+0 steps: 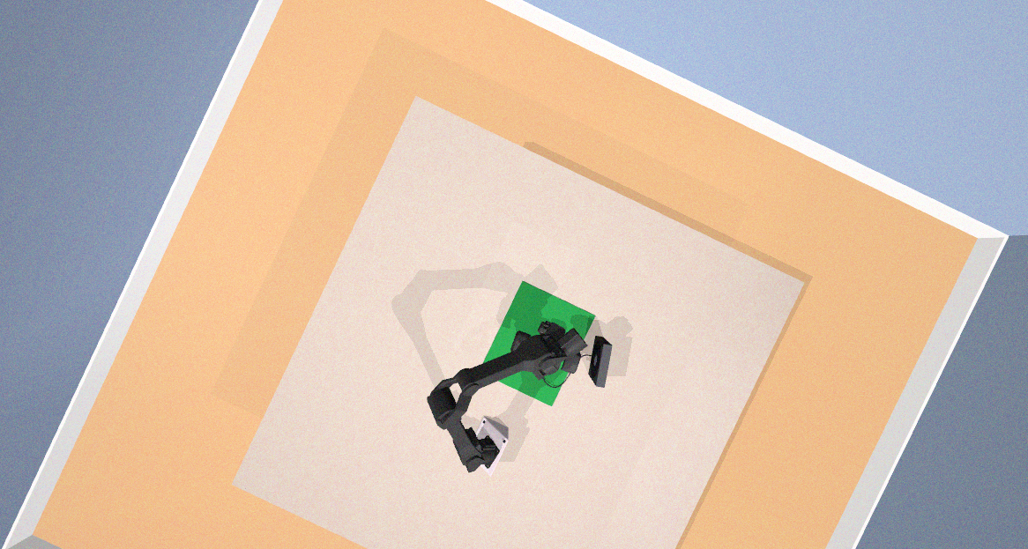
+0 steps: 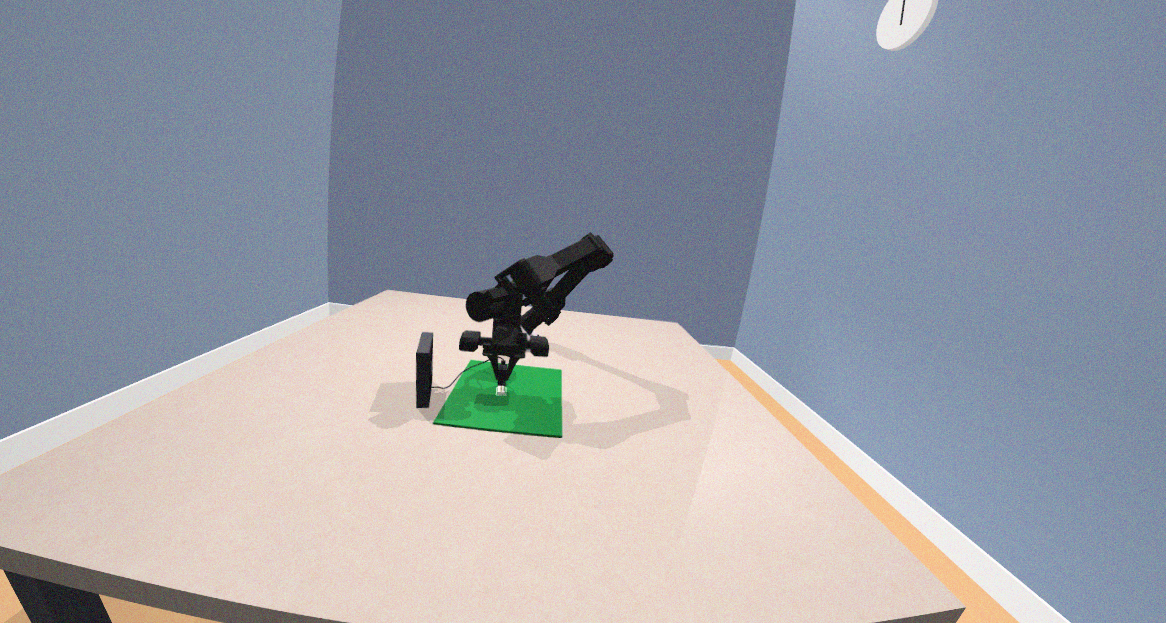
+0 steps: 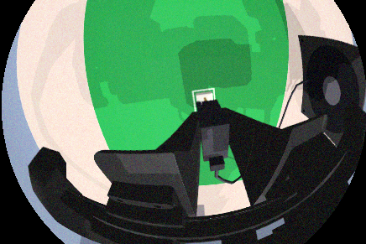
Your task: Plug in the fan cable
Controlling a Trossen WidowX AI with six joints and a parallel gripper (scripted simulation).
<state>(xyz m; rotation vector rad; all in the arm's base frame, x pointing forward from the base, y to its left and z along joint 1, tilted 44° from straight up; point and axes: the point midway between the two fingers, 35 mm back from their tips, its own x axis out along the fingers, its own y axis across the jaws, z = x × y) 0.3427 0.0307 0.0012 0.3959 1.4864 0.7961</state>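
The white four-pin header lies 4 cm below my gripper tip and 1 cm behind it. Round my gripper tip: green board: 5 cm below, 1 cm to the left, 1 cm behind; dark plug: 1 cm behind, 1 cm above; black fan: 14 cm to the right, 5 cm ahead, 2 cm above.
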